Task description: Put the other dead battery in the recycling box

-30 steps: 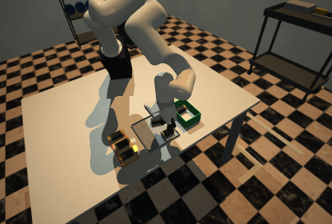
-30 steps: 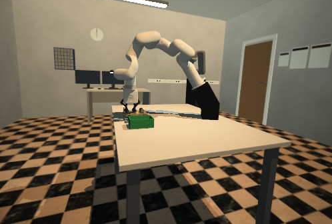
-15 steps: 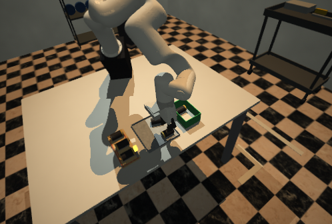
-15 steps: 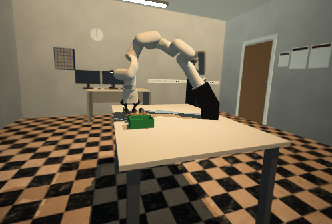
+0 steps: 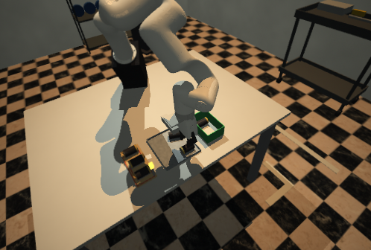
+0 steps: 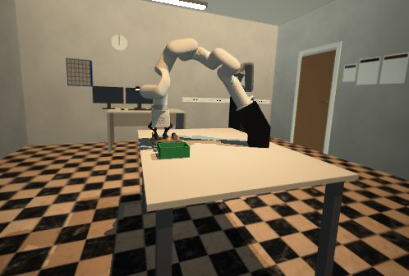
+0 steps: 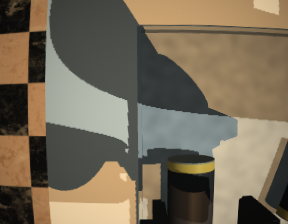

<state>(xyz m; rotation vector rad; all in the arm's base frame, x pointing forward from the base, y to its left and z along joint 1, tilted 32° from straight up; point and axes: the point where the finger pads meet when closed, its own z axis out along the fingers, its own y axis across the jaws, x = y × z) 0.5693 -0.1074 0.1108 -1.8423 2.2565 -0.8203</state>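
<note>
My hand is 1 cm past the green recycling box, 15 cm to the right of it and 6 cm above it. The rest, counted from my hand: grey tray 7 cm behind, 2 cm to the right, 8 cm below.
</note>
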